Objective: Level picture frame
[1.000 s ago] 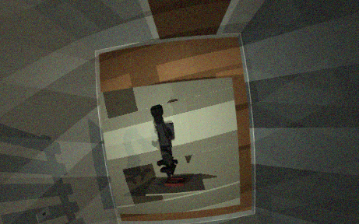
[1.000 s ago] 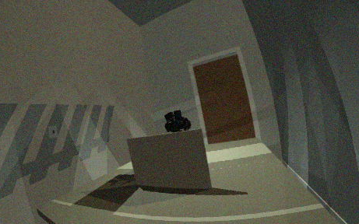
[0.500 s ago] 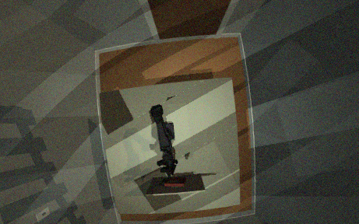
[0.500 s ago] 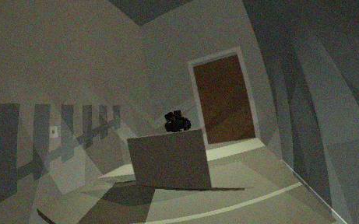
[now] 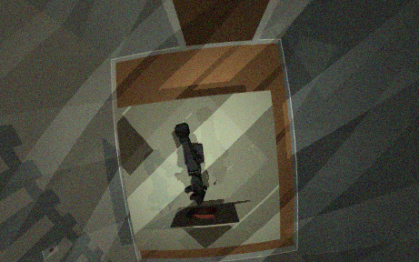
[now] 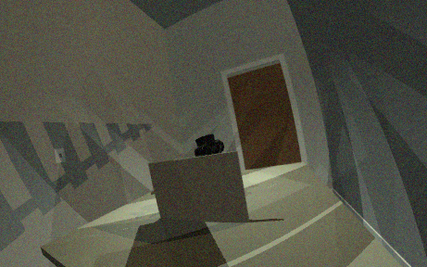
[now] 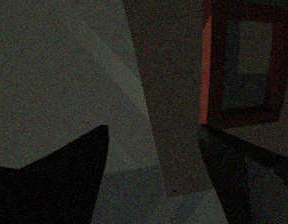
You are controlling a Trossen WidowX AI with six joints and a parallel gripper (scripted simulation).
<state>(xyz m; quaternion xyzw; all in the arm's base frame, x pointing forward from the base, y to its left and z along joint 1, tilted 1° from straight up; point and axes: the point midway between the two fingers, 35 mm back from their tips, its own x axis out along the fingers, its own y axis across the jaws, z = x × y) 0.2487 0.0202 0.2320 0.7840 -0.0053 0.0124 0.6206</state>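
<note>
The picture frame lies 13 cm ahead of my gripper tip, 1 cm to the left of it and 14 cm below it. The rest, counted from my gripper tip: wall panel 15 cm ahead, 1 cm to the left, 14 cm below.
</note>
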